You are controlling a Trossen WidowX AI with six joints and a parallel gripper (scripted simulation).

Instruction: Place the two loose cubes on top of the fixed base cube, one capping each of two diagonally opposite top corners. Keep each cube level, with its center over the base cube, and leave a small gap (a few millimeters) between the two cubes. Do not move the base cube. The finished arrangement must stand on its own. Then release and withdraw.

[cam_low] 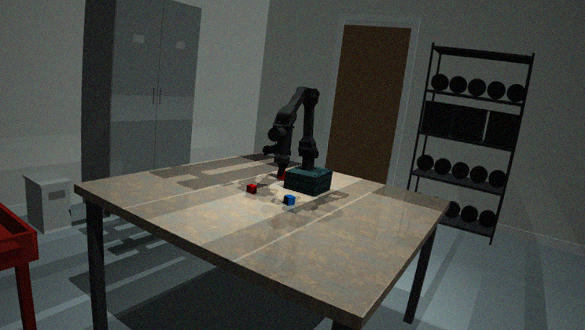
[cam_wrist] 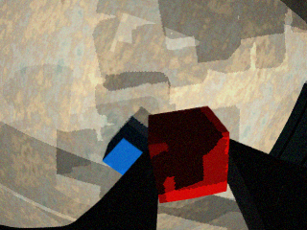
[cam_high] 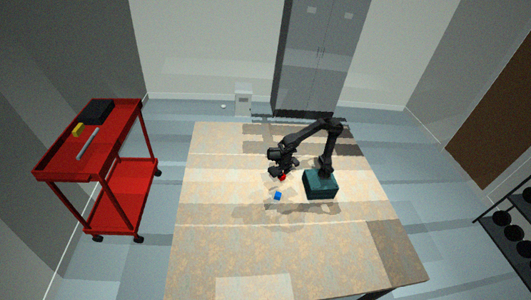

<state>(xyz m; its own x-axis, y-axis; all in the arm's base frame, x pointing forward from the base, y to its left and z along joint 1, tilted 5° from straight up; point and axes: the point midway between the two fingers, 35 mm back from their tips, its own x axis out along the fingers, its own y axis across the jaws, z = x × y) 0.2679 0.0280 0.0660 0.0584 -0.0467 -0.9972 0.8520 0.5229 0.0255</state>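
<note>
Right now the blue cube is 20 mm ahead of my gripper tip, 70 mm to the left of it and 90 mm below it. Also, from my gripper tip: red cube (30 mm ahead, 130 mm to the right, 90 mm below).
</note>
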